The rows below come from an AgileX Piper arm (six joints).
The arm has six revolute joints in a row. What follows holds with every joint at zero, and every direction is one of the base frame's.
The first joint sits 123 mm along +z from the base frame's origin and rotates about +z.
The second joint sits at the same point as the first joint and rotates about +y.
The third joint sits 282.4 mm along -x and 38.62 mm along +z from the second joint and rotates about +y.
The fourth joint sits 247.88 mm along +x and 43.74 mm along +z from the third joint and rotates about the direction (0.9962, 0, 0.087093).
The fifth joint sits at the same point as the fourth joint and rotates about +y.
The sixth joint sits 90.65 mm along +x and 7.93 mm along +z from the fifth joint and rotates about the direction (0.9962, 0, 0.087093).
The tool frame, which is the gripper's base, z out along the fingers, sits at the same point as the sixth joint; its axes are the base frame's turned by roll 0, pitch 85.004 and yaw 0 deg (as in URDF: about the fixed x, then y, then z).
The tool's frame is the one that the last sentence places.
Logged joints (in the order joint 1, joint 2, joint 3, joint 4, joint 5, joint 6), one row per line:
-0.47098, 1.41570, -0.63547, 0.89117, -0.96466, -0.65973
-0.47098, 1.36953, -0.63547, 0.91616, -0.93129, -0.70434
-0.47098, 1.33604, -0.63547, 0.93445, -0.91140, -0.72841
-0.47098, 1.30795, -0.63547, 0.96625, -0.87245, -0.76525
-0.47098, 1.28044, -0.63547, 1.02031, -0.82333, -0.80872
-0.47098, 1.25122, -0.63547, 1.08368, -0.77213, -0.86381
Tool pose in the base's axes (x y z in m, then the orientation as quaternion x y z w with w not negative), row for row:
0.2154, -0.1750, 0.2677, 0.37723, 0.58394, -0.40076, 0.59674
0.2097, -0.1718, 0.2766, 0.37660, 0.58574, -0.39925, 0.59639
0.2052, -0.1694, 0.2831, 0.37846, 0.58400, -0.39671, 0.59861
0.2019, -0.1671, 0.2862, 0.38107, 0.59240, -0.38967, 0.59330
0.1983, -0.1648, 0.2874, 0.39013, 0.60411, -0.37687, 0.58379
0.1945, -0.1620, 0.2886, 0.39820, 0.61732, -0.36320, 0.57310
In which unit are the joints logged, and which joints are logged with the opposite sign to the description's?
The joints are logged in radians. Opposite sign: none.
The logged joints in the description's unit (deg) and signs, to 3 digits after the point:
-26.985, 81.114, -36.410, 51.060, -55.271, -37.800
-26.985, 78.468, -36.410, 52.492, -53.359, -40.356
-26.985, 76.549, -36.410, 53.540, -52.219, -41.735
-26.985, 74.940, -36.410, 55.362, -49.988, -43.846
-26.985, 73.364, -36.410, 58.459, -47.173, -46.336
-26.985, 71.690, -36.410, 62.090, -44.240, -49.493

